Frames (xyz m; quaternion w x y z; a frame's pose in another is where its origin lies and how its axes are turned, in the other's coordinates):
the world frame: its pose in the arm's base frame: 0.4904 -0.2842 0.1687 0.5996 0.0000 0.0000 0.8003
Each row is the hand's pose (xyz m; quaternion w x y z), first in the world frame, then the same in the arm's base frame.
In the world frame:
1: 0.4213 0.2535 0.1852 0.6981 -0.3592 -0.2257 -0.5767
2: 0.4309 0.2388 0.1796 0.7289 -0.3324 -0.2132 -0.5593
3: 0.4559 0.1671 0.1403 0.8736 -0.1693 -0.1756 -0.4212
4: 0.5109 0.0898 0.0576 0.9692 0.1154 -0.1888 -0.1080
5: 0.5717 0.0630 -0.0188 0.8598 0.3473 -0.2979 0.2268
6: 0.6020 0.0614 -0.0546 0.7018 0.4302 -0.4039 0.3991
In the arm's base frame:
1: 0.1287 0.0489 0.3539 0.8802 -0.0348 -0.4228 0.2129
2: 0.1402 0.0622 0.3483 0.8846 -0.0287 -0.3938 0.2480
3: 0.2019 0.1064 0.3090 0.8609 0.0390 -0.2408 0.4466
4: 0.2607 0.1809 0.2263 0.6676 0.2203 -0.0209 0.7109
5: 0.2693 0.2468 0.1499 0.3340 0.4466 0.0993 0.8241
6: 0.2623 0.2763 0.1141 0.1014 0.5812 0.1021 0.8009

